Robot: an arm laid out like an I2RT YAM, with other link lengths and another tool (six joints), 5 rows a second.
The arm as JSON. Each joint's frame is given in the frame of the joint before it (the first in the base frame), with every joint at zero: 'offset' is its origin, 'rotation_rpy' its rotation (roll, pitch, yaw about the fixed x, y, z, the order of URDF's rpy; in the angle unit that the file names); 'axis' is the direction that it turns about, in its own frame. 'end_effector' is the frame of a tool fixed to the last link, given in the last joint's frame.
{
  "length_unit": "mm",
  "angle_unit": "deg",
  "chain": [
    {
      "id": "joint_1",
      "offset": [
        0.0,
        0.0,
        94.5
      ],
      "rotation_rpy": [
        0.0,
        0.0,
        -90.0
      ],
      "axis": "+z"
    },
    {
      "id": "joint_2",
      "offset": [
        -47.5,
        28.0,
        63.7
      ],
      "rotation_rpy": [
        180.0,
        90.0,
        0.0
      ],
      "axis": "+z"
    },
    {
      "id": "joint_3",
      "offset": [
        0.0,
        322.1,
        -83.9
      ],
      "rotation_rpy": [
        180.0,
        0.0,
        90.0
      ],
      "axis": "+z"
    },
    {
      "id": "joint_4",
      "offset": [
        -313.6,
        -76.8,
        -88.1
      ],
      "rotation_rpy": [
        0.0,
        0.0,
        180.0
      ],
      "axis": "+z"
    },
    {
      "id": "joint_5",
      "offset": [
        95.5,
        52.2,
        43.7
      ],
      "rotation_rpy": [
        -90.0,
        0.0,
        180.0
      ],
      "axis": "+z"
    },
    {
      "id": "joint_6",
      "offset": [
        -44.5,
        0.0,
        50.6
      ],
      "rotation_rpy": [
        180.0,
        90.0,
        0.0
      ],
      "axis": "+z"
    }
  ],
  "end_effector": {
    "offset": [
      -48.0,
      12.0,
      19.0
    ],
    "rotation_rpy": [
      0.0,
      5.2,
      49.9
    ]
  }
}
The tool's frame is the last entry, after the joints.
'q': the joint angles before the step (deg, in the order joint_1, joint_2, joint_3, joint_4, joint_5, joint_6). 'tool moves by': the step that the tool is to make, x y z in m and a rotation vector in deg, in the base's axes. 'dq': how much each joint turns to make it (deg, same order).
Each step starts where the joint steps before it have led.
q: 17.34 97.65 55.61 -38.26 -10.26 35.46
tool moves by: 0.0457 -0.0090 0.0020 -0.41 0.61 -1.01
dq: -3.12 6.94 8.84 -2.99 -0.11 -2.16
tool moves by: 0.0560 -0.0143 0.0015 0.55 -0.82 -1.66
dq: -3.59 7.73 10.76 -2.46 -0.66 -1.89
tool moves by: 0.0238 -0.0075 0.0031 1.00 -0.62 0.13
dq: -1.50 3.14 5.09 -1.47 -1.13 -1.49
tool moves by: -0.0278 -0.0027 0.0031 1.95 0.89 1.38
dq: 0.04 -4.29 -5.74 0.65 -2.26 -1.02
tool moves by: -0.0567 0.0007 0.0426 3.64 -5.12 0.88
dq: 1.02 -14.67 -10.34 1.53 -2.64 0.72
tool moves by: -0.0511 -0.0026 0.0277 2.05 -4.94 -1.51
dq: 0.74 -13.34 -8.42 1.08 -0.37 2.60
